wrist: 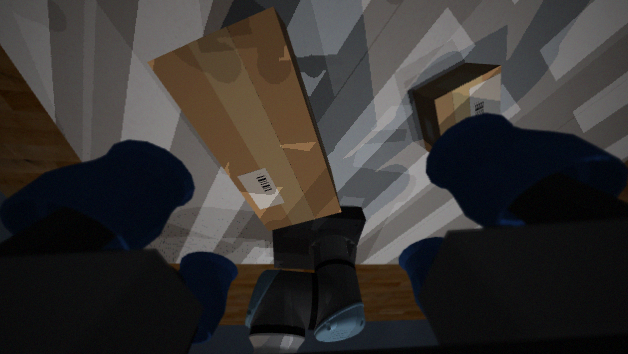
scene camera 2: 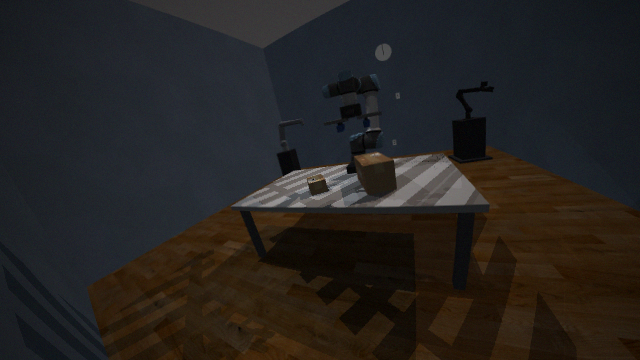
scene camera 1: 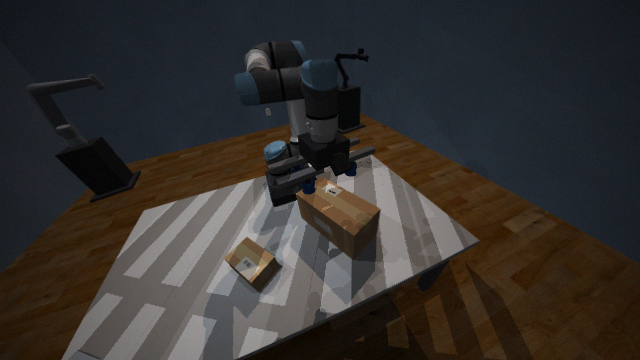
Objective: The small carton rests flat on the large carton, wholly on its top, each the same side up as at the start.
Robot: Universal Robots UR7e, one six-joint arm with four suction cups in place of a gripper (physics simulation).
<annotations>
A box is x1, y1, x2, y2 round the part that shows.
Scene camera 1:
large carton: 349, 222 [296, 177, 380, 259], on the table
small carton: 254, 264 [224, 237, 279, 291], on the table
</annotations>
